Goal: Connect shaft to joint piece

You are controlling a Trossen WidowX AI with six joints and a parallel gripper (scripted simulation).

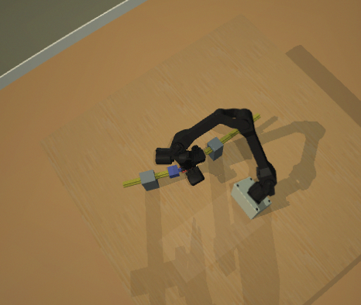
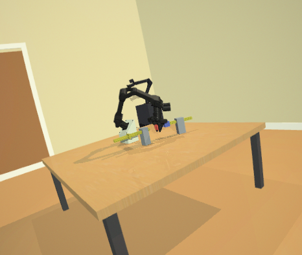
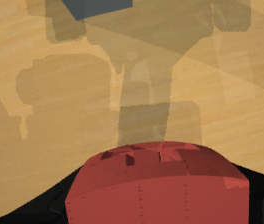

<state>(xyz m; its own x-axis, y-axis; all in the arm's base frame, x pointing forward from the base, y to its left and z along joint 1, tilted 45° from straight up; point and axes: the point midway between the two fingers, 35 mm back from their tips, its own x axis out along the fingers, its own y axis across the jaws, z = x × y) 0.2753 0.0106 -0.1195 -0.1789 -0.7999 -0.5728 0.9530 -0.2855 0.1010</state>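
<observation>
My gripper tip is 4 cm below the red joint piece and 1 cm to the right of it.
</observation>
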